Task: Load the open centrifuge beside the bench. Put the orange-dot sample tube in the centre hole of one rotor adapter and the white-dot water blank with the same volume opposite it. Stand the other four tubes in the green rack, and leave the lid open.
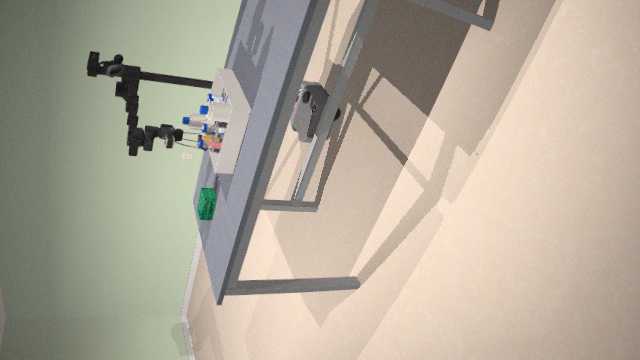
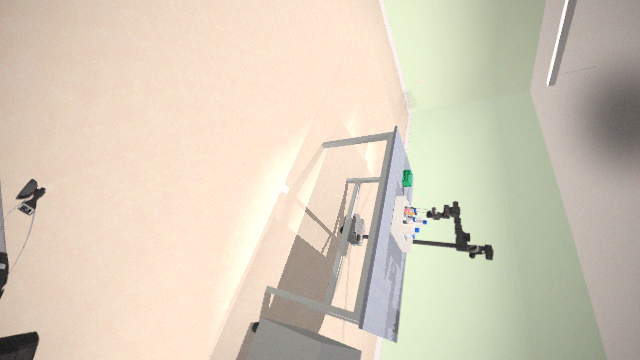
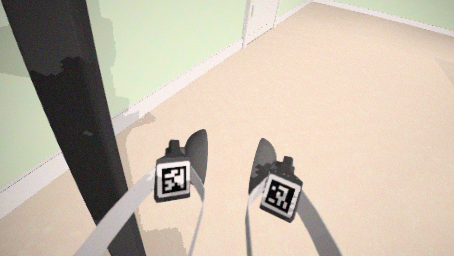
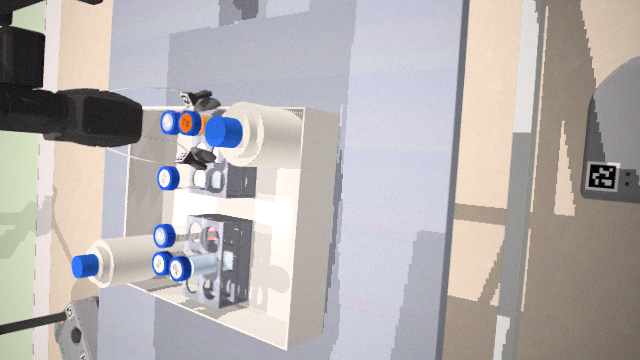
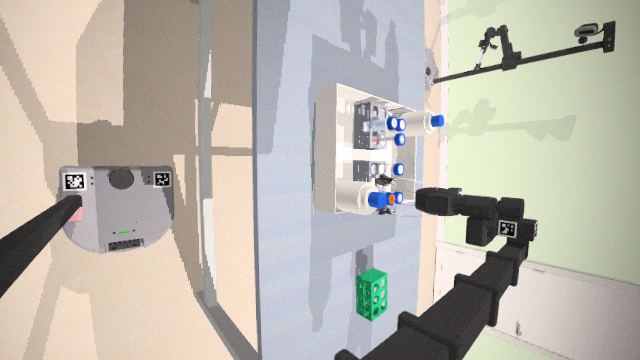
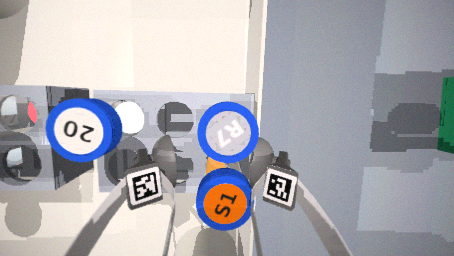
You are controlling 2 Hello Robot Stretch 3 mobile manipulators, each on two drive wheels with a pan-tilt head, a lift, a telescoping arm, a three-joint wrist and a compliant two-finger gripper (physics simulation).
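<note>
The orange-dot tube S1 (image 4: 190, 123) (image 5: 391, 199) (image 6: 225, 204) stands in the pale bin, beside tube R7 (image 4: 169, 122) (image 6: 228, 132). Tube 20 (image 4: 168, 178) (image 6: 77, 130) and three more blue-capped tubes stand in grey racks; I cannot tell which is the water blank. The r2 gripper (image 4: 205, 129) (image 5: 385, 195) (image 6: 212, 157) is open, its fingers low on either side of S1 and R7, with a gap on the left. The r1 gripper (image 3: 230, 160) is open and empty, away from the bench. The green rack (image 1: 207, 204) (image 2: 407, 178) (image 5: 372, 295) stands beside the bin. The centrifuge's rotor does not show.
The pale bin (image 4: 312, 250) (image 5: 326, 150) also holds two capped bottles (image 4: 282, 135) (image 4: 130, 257), one very near r2's fingers. A grey box (image 2: 300, 342) with a black wheel stands by the bench end. A black mast (image 3: 75, 110) rises left of r1's gripper.
</note>
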